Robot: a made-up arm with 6 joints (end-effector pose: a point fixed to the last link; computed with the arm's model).
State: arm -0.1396 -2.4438 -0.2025 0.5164 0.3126 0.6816
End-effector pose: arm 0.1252 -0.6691 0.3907 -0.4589 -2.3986 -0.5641
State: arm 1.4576 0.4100 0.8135 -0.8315 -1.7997 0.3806
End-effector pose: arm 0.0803 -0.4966 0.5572 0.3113 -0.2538 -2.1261
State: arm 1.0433 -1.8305 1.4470 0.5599 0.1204 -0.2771
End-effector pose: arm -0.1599 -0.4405 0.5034 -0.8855 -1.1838 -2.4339
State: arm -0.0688 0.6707 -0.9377 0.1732 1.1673 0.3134
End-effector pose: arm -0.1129 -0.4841 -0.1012 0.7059 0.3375 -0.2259
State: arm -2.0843 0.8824 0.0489 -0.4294 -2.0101 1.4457
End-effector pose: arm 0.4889 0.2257 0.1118 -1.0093 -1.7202 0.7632
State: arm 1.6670 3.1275 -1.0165 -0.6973 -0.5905 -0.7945
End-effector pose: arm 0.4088 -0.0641 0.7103 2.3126 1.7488 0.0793
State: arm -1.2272 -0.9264 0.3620 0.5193 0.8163 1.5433
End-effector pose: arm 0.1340 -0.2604 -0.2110 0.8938 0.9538 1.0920
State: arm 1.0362 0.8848 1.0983 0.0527 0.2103 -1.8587
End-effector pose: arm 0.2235 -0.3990 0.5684 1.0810 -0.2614 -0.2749
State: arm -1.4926 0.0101 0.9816 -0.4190 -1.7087 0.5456
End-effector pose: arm 0.3635 0.0783 -0.0100 2.0211 1.7410 -0.8424
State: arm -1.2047 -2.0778 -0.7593 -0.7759 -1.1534 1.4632
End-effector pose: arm -0.0080 -0.5570 -0.0244 1.6675 1.2196 2.1810
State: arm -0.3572 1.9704 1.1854 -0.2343 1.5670 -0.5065
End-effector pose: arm 0.2050 -0.5741 0.3026 -1.4576 -0.2887 0.2256
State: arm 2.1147 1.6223 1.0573 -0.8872 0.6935 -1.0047
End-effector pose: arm 0.4219 -0.1335 0.5721 0.8923 -0.8536 -1.0610
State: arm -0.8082 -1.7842 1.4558 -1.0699 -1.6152 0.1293
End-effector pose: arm -0.1880 -0.2775 0.0491 1.0640 -2.7481 1.0214
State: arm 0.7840 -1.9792 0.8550 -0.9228 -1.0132 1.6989
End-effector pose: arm -0.2405 -0.3021 0.6424 2.4751 0.5033 0.4642
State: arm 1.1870 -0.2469 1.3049 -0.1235 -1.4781 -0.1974
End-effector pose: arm 0.0049 -0.5051 0.4379 0.0318 0.2527 -2.0245
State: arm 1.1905 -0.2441 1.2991 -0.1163 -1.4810 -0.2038
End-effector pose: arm 0.0062 -0.5046 0.4409 0.0313 0.2489 -2.0162
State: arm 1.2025 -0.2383 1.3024 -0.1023 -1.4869 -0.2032
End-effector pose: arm 0.0090 -0.5018 0.4455 0.0162 0.2396 -2.0000
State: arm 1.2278 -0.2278 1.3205 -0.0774 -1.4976 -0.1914
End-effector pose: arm 0.0140 -0.4954 0.4524 -0.0218 0.2223 -1.9707
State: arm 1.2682 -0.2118 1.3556 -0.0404 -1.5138 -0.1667
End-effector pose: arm 0.0217 -0.4845 0.4613 -0.0850 0.1971 -1.9253
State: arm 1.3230 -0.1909 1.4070 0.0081 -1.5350 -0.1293
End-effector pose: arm 0.0316 -0.4690 0.4712 -0.1704 0.1657 -1.8633
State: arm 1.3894 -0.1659 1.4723 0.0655 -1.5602 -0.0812
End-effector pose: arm 0.0431 -0.4491 0.4804 -0.2710 0.1323 -1.7855
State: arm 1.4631 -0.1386 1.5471 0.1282 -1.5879 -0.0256
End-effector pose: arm 0.0549 -0.4260 0.4874 -0.3776 0.1014 -1.6956
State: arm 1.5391 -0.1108 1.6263 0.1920 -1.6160 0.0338
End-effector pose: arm 0.0657 -0.4015 0.4912 -0.4806 0.0761 -1.5992
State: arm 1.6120 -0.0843 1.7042 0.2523 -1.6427 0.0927
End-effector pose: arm 0.0746 -0.3776 0.4919 -0.5720 0.0588 -1.5039
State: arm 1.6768 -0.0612 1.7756 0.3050 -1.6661 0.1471
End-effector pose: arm 0.0810 -0.3563 0.4900 -0.6467 0.0496 -1.4180
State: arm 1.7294 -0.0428 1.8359 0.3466 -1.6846 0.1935
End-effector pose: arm 0.0848 -0.3390 0.4866 -0.7022 0.0464 -1.3483
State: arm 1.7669 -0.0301 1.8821 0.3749 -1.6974 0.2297
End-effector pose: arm 0.0865 -0.3269 0.4830 -0.7390 0.0467 -1.2992
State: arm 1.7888 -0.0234 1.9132 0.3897 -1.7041 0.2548
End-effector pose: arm 0.0865 -0.3200 0.4798 -0.7591 0.0479 -1.2720
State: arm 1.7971 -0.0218 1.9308 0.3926 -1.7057 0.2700
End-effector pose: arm 0.0855 -0.3176 0.4775 -0.7666 0.0487 -1.2638
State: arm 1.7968 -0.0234 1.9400 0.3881 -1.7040 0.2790
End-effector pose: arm 0.0839 -0.3180 0.4756 -0.7664 0.0490 -1.2673
